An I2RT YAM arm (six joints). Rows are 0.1 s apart.
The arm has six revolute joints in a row. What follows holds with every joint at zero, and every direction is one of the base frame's.
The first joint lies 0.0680 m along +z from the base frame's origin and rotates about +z.
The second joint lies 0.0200 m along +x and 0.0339 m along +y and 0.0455 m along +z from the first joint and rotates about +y.
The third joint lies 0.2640 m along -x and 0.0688 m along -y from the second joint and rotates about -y.
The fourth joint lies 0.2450 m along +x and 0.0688 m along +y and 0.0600 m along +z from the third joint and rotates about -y.
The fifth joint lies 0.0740 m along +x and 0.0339 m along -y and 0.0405 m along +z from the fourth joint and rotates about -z.
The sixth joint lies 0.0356 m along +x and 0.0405 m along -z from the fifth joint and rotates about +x.
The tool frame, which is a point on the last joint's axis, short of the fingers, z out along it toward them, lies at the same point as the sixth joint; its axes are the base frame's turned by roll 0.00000, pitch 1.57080 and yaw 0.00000 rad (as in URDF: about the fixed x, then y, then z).
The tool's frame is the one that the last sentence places.
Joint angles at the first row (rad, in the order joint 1, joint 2, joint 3, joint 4, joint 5, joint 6):
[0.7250 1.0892 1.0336 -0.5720 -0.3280 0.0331]
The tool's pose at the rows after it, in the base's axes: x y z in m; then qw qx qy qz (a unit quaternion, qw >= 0):
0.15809 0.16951 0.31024 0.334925 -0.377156 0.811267 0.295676
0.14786 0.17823 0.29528 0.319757 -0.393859 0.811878 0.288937
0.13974 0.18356 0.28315 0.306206 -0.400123 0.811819 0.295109
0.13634 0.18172 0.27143 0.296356 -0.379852 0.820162 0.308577
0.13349 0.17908 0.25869 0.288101 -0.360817 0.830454 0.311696
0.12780 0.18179 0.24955 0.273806 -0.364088 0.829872 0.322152
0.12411 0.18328 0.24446 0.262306 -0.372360 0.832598 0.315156
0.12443 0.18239 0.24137 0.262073 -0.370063 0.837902 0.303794
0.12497 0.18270 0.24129 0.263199 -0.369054 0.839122 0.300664
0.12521 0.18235 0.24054 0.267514 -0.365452 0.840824 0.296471
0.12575 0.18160 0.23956 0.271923 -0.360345 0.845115 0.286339
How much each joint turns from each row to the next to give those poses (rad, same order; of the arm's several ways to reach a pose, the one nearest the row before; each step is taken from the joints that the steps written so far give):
[0.0492 -0.0016 -0.0632 0.0079 0.0237 0.0167]
[0.0632 0.0015 -0.0483 0.0208 0.0350 0.0084]
[0.0425 -0.0026 -0.0455 0.0308 0.0060 0.0254]
[0.0052 -0.0167 -0.0563 0.0439 -0.0083 0.0580]
[0.0036 -0.0135 -0.0551 0.0354 0.0080 0.0467]
[0.0254 0.0002 -0.0342 0.0271 -0.0139 0.0234]
[0.0186 0.0065 -0.0080 -0.0136 0.0076 -0.0036]
[-0.0004 0.0031 -0.0055 -0.0067 0.0204 -0.0023]
[0.0000 0.0031 0.0020 -0.0009 0.0071 -0.0002]
[0.0004 -0.0015 -0.0043 0.0055 0.0143 0.0034]
[-0.0001 -0.0001 -0.0019 -0.0029 0.0251 0.0027]

